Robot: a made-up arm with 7 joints. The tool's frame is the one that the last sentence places.
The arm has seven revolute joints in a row. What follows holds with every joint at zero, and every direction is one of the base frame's. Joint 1 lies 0.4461 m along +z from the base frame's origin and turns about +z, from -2.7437 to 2.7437 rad. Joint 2 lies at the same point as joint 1 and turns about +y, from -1.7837 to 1.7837 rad. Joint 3 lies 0.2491 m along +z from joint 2 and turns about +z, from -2.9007 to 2.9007 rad. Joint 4 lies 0.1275 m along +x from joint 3 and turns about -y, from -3.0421 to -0.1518 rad. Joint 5 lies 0.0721 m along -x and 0.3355 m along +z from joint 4 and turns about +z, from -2.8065 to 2.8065 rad. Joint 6 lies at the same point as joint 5 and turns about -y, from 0.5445 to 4.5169 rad. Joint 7 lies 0.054 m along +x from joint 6 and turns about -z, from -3.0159 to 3.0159 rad. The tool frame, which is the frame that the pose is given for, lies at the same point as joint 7; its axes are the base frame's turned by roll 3.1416, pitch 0 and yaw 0 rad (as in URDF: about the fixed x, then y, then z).
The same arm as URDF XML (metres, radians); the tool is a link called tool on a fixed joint. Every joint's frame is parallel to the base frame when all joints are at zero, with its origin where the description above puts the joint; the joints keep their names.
<robot name="arm">
<link name="base_link"/>
<link name="link1"/>
<link name="link2"/>
<link name="link3"/>
<link name="link4"/>
<link name="link5"/>
<link name="link6"/>
<link name="link7"/>
<link name="tool"/>
<joint name="joint 1" type="revolute"><parent link="base_link"/><child link="link1"/><origin xyz="0 0 0.4461"/><axis xyz="0 0 1"/><limit lower="-2.7437" upper="2.7437"/></joint>
<joint name="joint 2" type="revolute"><parent link="link1"/><child link="link2"/><origin xyz="0 0 0"/><axis xyz="0 1 0"/><limit lower="-1.7837" upper="1.7837"/></joint>
<joint name="joint 3" type="revolute"><parent link="link2"/><child link="link3"/><origin xyz="0 0 0.2491"/><axis xyz="0 0 1"/><limit lower="-2.9007" upper="2.9007"/></joint>
<joint name="joint 4" type="revolute"><parent link="link3"/><child link="link4"/><origin xyz="0.1275 0 0"/><axis xyz="0 -1 0"/><limit lower="-3.0421" upper="-0.1518"/></joint>
<joint name="joint 5" type="revolute"><parent link="link4"/><child link="link5"/><origin xyz="-0.0721 0 0.3355"/><axis xyz="0 0 1"/><limit lower="-2.8065" upper="2.8065"/></joint>
<joint name="joint 6" type="revolute"><parent link="link5"/><child link="link6"/><origin xyz="0 0 0"/><axis xyz="0 -1 0"/><limit lower="0.5445" upper="4.5169"/></joint>
<joint name="joint 7" type="revolute"><parent link="link6"/><child link="link7"/><origin xyz="0.054 0 0"/><axis xyz="0 0 -1"/><limit lower="-3.0159" upper="3.0159"/></joint>
<joint name="tool_joint" type="fixed"><parent link="link7"/><child link="tool"/><origin xyz="0 0 0" rpy="-3.1416 0 0"/></joint>
</robot>

